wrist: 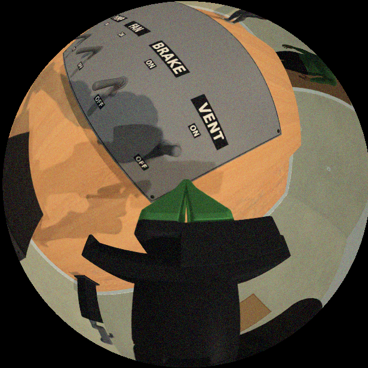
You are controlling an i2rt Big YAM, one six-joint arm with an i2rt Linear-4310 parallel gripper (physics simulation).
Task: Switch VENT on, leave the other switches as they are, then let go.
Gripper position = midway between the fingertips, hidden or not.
In view: the gripper (185,184) and a grey switch panel (186,80).
